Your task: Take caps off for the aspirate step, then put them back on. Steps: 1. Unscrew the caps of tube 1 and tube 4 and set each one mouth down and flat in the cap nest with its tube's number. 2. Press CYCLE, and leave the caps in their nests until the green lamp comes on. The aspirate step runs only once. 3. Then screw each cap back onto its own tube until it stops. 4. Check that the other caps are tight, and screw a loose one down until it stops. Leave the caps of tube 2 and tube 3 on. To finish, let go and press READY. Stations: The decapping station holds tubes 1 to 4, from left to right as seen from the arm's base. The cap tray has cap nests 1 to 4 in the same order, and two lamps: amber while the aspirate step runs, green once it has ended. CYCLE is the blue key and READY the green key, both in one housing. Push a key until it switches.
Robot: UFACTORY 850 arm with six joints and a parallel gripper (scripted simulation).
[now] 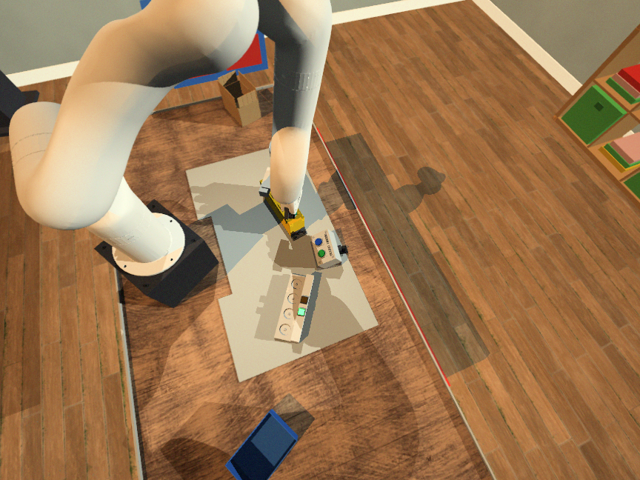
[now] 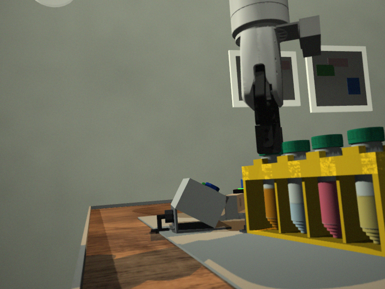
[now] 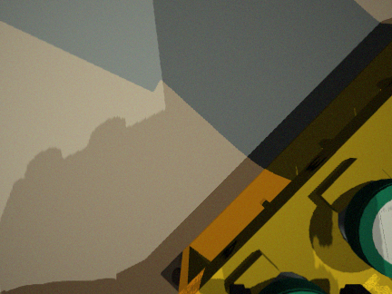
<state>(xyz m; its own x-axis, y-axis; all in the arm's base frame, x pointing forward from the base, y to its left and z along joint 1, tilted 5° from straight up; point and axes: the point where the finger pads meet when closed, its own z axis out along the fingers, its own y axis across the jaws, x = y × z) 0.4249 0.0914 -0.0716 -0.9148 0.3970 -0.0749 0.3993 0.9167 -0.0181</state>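
Now: the green cap 10 mm below my hand. The rest, counted from my hand: blue cycle key 70 mm ahead, 110 mm to the right, 60 mm below; grey key housing 90 mm ahead, 130 mm to the right, 80 mm below; green key 70 mm ahead, 150 mm to the right, 60 mm below.
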